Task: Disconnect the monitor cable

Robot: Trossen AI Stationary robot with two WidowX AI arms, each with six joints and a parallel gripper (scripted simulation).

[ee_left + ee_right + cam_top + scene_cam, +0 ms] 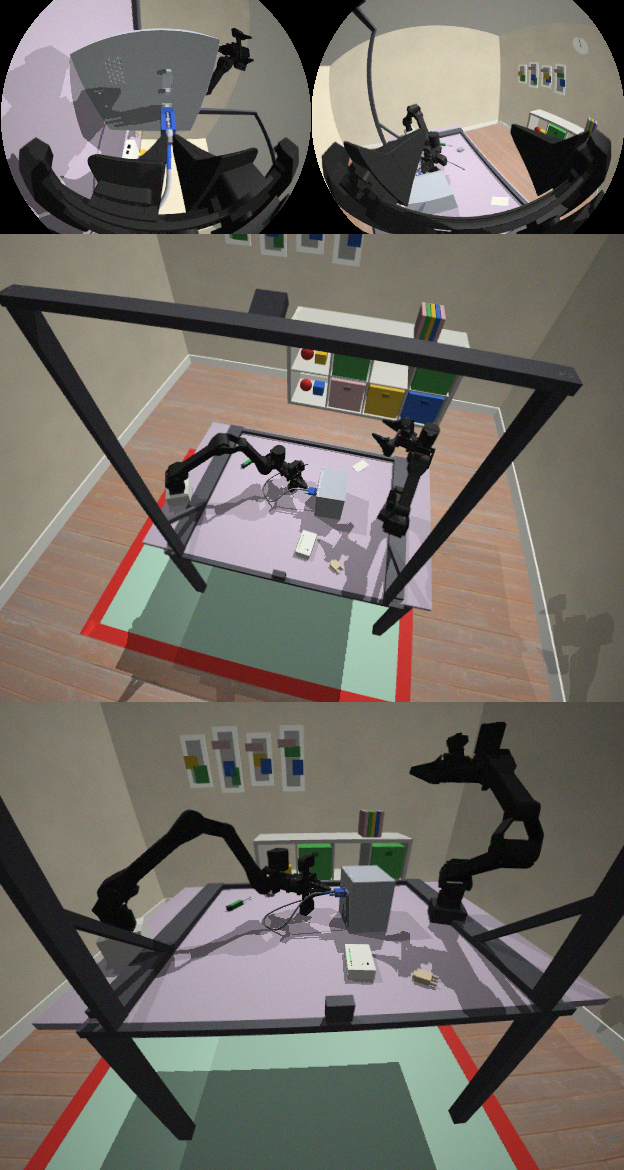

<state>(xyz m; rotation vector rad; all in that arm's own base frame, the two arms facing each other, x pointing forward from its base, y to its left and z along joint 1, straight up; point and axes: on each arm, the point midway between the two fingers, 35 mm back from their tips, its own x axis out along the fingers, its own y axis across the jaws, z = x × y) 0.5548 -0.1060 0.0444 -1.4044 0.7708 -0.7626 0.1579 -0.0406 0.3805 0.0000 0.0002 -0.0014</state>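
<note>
Right now the blue plug is 4 cm to the right of my left hand and 4 cm behind it. Also, from my left hand: back panel: 8 cm to the right, 3 cm below, 1 cm behind; then grey box: 14 cm to the right, 3 cm below, 2 cm behind; then white device: 24 cm behind, 10 cm below, 4 cm to the right.
</note>
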